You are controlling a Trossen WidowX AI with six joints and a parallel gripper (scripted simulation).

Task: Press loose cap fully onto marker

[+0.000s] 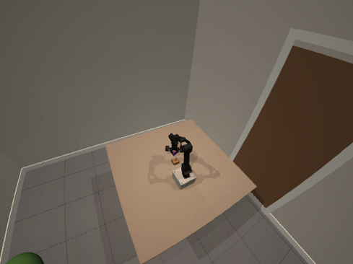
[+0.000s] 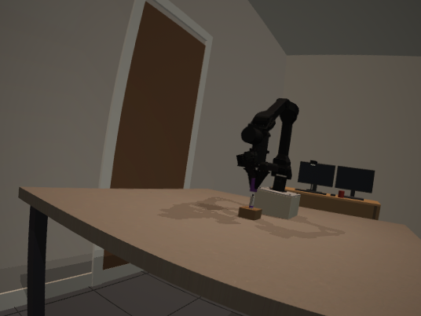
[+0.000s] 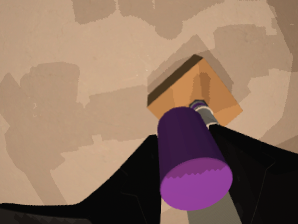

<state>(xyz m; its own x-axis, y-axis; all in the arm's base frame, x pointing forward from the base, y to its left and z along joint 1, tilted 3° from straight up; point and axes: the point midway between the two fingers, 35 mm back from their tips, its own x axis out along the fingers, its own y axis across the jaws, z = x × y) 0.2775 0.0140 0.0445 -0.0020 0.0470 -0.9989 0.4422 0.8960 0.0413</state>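
Right now the holder block is 10 cm below my gripper tip, 3 cm behind it and 1 cm to the right of it. The rest, counted from my gripper tip: purple cap 1 cm above.
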